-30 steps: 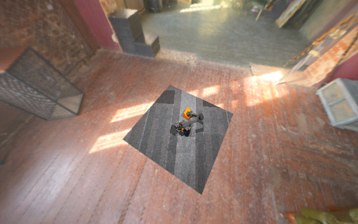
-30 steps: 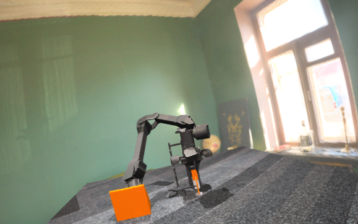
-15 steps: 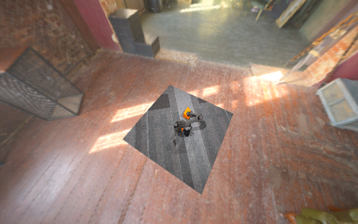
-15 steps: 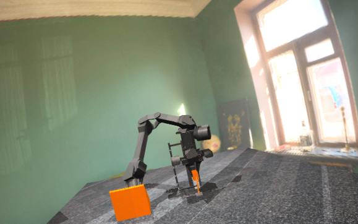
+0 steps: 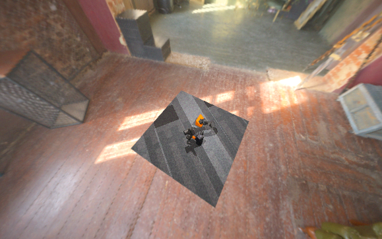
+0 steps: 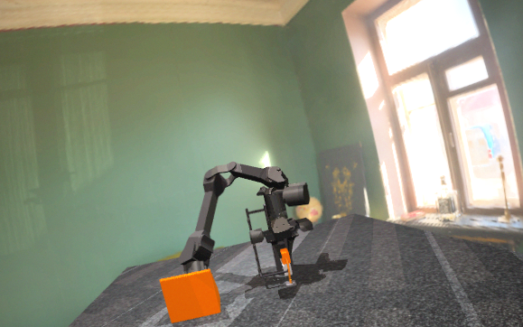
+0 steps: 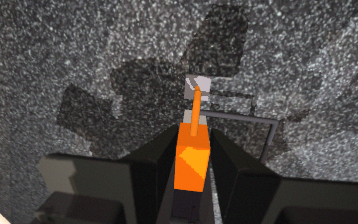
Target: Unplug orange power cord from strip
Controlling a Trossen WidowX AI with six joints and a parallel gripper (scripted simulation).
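Now: gripper tip 5 cm to the right of the orange plug.
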